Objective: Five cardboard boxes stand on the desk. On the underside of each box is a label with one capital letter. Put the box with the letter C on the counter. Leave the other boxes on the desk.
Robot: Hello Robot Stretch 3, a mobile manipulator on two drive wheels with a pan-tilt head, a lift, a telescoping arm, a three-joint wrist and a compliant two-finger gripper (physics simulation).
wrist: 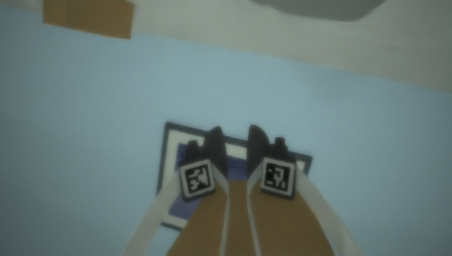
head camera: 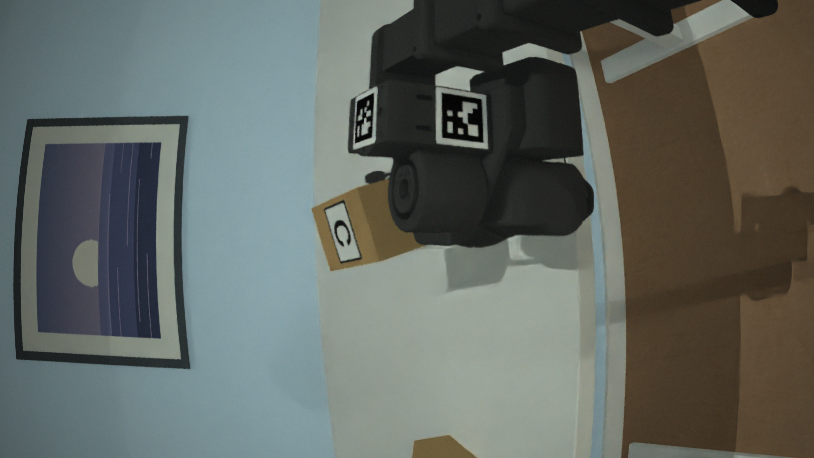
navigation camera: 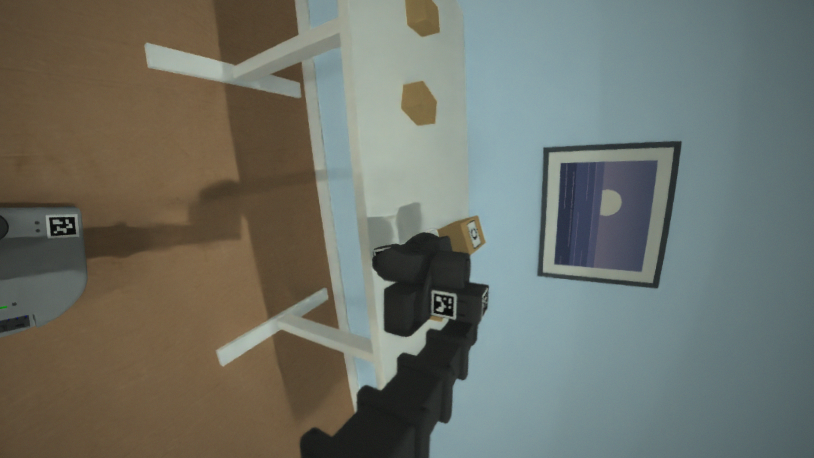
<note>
The pictures show: my gripper, a white desk and a framed picture.
My gripper shows as well in the wrist view and in the navigation camera view.
</note>
